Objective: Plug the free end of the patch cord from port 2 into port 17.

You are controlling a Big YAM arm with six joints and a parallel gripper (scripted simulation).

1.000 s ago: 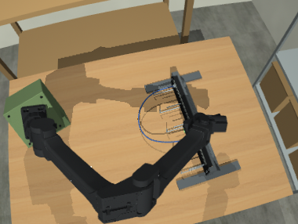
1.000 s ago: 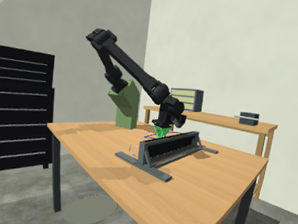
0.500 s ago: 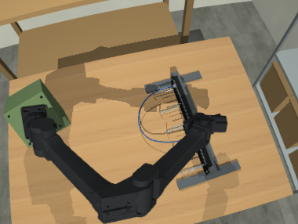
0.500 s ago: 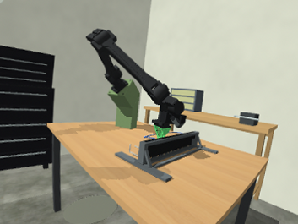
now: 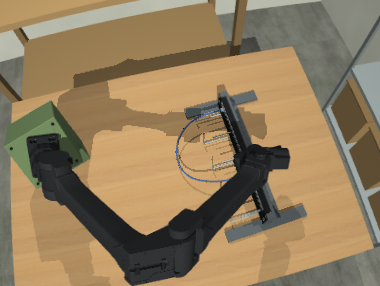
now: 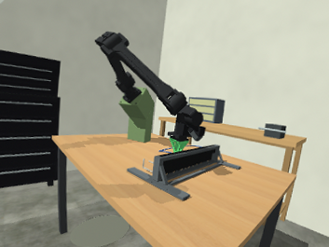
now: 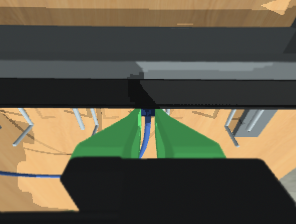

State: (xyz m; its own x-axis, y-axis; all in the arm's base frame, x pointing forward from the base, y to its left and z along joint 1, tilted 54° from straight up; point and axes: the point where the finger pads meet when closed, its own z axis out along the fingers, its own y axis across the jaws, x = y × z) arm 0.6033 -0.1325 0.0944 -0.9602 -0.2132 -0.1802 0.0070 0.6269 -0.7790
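Right now my hand is 2 cm short of the plug.
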